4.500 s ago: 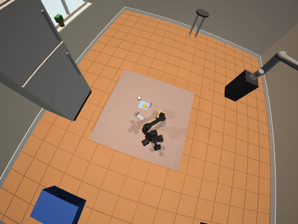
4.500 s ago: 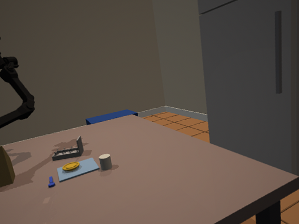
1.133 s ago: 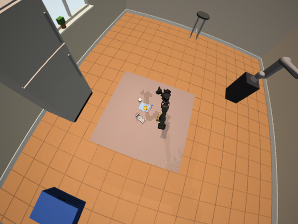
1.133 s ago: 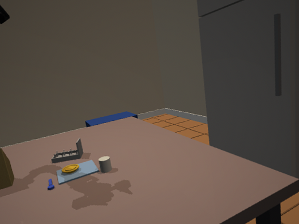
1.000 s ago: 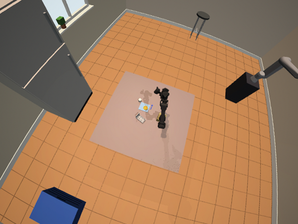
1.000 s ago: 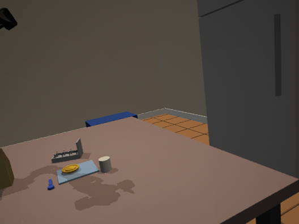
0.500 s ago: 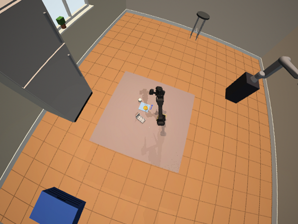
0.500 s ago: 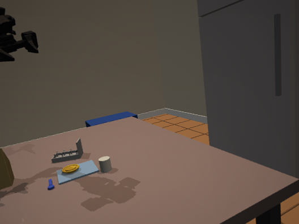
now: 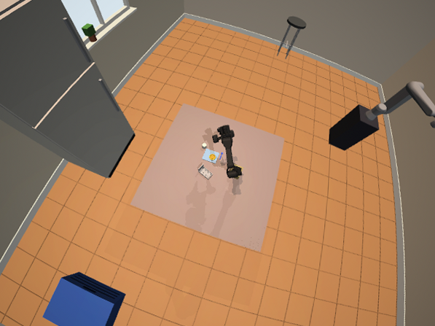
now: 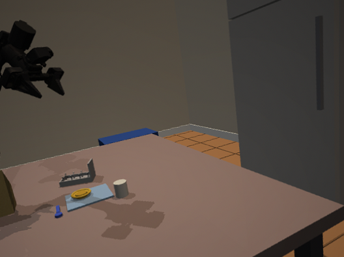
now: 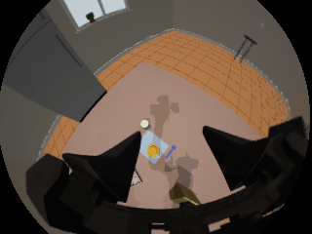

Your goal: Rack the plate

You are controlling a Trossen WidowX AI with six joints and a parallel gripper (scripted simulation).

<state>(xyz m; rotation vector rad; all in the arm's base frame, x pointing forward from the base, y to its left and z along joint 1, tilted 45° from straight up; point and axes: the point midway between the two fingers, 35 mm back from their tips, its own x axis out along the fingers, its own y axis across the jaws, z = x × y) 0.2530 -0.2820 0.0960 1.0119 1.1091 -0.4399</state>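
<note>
My gripper tip is now 2 cm short of the yellow plate, 7 cm to the right of it and 35 cm above it. Round my gripper tip: light blue mat 4 cm ahead, 6 cm to the left, 37 cm below; beige cup 14 cm ahead, 2 cm to the right, 35 cm below; blue spoon 6 cm behind, 1 cm to the left, 37 cm below.
</note>
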